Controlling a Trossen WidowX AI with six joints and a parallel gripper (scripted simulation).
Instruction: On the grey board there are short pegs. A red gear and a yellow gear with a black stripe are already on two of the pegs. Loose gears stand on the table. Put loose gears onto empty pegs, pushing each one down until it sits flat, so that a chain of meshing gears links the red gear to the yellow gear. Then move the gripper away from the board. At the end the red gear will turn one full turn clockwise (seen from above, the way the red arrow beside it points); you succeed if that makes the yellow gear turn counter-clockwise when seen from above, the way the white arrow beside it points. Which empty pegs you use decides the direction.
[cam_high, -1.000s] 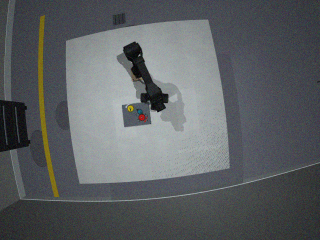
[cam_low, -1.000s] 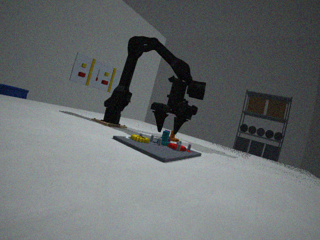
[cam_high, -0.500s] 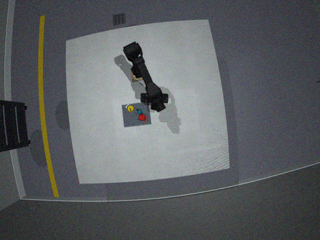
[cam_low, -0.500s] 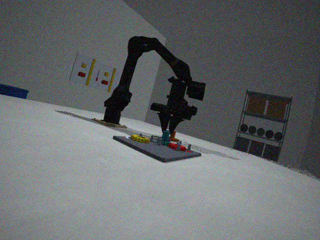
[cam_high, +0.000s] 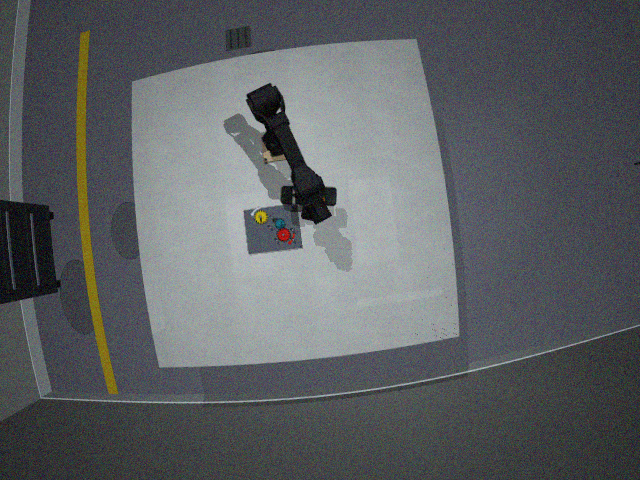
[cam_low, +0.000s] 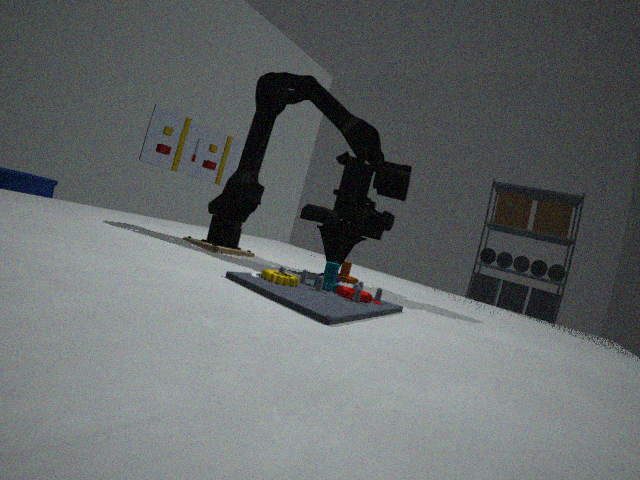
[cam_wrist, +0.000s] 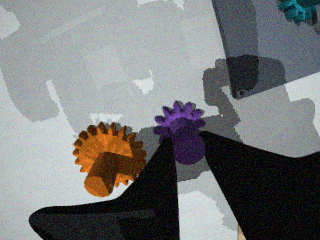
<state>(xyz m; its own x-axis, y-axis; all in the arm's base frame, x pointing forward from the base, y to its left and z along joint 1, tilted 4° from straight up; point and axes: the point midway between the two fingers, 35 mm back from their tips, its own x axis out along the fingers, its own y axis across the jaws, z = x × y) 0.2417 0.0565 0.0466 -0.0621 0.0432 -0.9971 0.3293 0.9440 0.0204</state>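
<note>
The teal gear lies 50 mm ahead of my gripper tip, 130 mm to the right of it and 10 mm below it. Also, from my gripper tip: purple gear (10 mm below); orange gear (70 mm to the left, 10 mm below); red arrow (120 mm ahead, 110 mm to the right, 20 mm below).
</note>
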